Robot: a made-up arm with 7 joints.
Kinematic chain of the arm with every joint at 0, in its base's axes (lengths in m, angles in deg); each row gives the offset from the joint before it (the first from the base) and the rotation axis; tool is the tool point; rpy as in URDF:
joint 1: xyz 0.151 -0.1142 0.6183 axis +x
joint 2: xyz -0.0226 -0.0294 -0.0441 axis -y
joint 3: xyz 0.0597 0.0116 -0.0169 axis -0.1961 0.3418 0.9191
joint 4: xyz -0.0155 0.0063 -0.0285 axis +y
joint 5: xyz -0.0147 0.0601 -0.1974 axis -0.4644 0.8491 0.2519
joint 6: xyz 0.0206 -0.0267 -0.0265 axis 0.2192 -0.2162 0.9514
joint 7: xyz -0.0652 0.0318 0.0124 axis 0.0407 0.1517 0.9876
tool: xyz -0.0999 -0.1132 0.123 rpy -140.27 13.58 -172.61
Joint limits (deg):
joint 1: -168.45..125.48
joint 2: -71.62..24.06
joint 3: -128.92..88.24
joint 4: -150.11..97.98
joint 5: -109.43..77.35
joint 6: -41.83..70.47
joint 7: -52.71..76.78
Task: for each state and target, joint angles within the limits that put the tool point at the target. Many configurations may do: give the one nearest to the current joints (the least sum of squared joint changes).
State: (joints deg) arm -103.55 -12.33 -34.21 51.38 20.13 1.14 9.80
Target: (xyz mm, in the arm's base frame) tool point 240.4 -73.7 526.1
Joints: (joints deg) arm -80.07 -4.02 -64.70 76.48 35.18 -28.14 -18.15
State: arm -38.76 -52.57 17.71 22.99 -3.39 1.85 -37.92
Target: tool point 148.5 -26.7 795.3
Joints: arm -48.25 -71.62 27.52 50.83 -13.31 3.64 -45.37
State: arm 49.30 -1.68 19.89 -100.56 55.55 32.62 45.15
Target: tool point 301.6 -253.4 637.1
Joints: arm 62.12 10.07 -1.58 -97.76 71.14 54.94 42.97
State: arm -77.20 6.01 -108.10 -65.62 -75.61 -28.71 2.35
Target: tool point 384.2 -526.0 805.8
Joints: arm -81.41 -14.75 -103.93 -43.51 -93.42 -1.00 -13.45
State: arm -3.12 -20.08 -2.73 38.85 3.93 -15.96 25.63
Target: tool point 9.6 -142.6 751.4
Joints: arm -13.80 -41.16 8.12 57.29 -27.86 -10.09 2.14
